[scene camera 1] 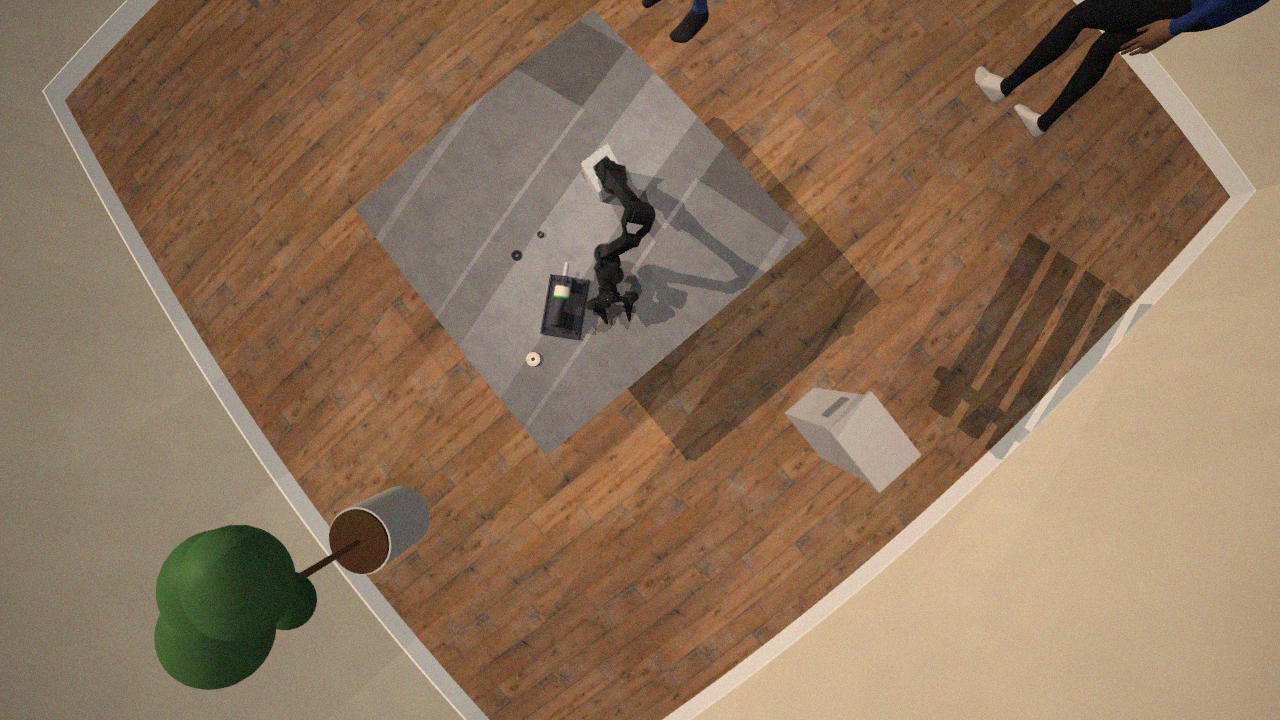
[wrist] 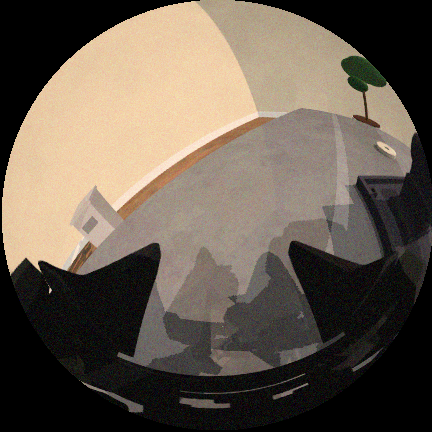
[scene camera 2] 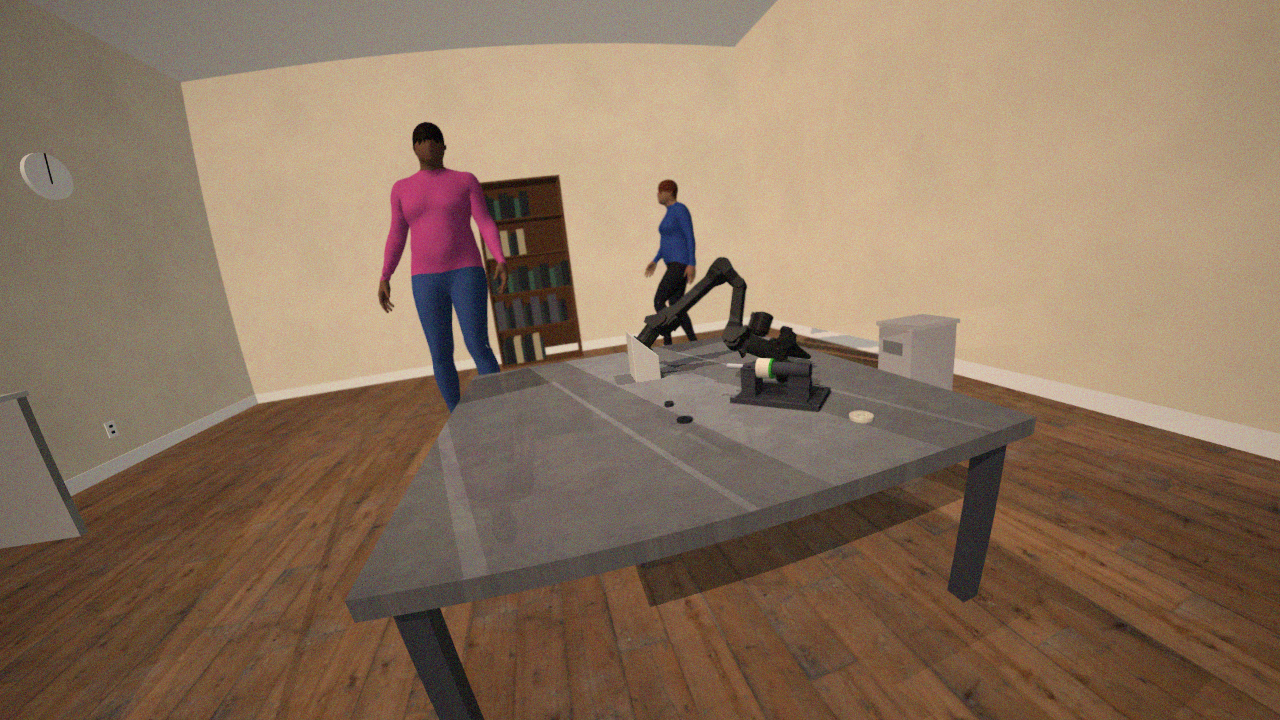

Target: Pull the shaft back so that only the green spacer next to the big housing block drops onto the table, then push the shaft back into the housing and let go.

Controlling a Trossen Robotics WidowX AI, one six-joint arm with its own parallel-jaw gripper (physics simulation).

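Where they show: gripper, fingertip midpoint: (scene camera 1: 618, 322) (wrist: 226, 249); arm's base at its link origin: (scene camera 1: 604, 169) (scene camera 2: 642, 343).
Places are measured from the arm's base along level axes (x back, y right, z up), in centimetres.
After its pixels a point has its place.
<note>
The pale shaft (scene camera 1: 565, 267) @(z -3.0, x -33.2, y -17.6 cm) (scene camera 2: 733, 365) @(z -3.3, x -33.6, y -17.2 cm) sticks out of the dark fixture's end. A cream cylinder (scene camera 1: 561, 290) (scene camera 2: 762, 368) and the thin green spacer (scene camera 1: 560, 296) @(z -1.2, x -41.1, y -25.0 cm) (scene camera 2: 771, 368) @(z -3.1, x -43.0, y -23.5 cm) sit in line between the shaft's outer part and the big dark housing block (scene camera 1: 557, 313) (scene camera 2: 793, 368). These parts stand raised over the black base (scene camera 1: 543, 332) (scene camera 2: 780, 402); part of the housing shows dark at the right of the wrist view (wrist: 419, 200). My gripper (scene camera 1: 617, 320) @(z -8.7, x -31.4, y -44.2 cm) (wrist: 226, 249) @(z -8.7, x -31.4, y -44.2 cm) is open and empty beside the fixture, on the side away from the small black rings. The wrist view does not show the shaft or spacer.
A cream ring (scene camera 1: 533, 359) @(z -10.8, x -64.3, y -34.2 cm) (scene camera 2: 861, 416) @(z -10.7, x -65.9, y -32.8 cm) (wrist: 385, 149) @(z -10.7, x -63.2, y -33.9 cm) lies on the table (scene camera 1: 447, 232) @(z -11.6, x -60.3, y 28.4 cm) (scene camera 2: 572, 483) @(z -11.6, x -63.8, y 31.2 cm) past the housing end. Two small black rings (scene camera 1: 516, 255) @(z -11.1, x -45.3, y 1.1 cm) (scene camera 2: 684, 419) @(z -11.0, x -46.2, y 2.5 cm) lie past the shaft end. A white plate (scene camera 1: 588, 170) @(z 2.1, x -5.2, y 2.3 cm) (scene camera 2: 642, 360) @(z -4.4, x -6.3, y 2.1 cm) stands at the arm's base.
</note>
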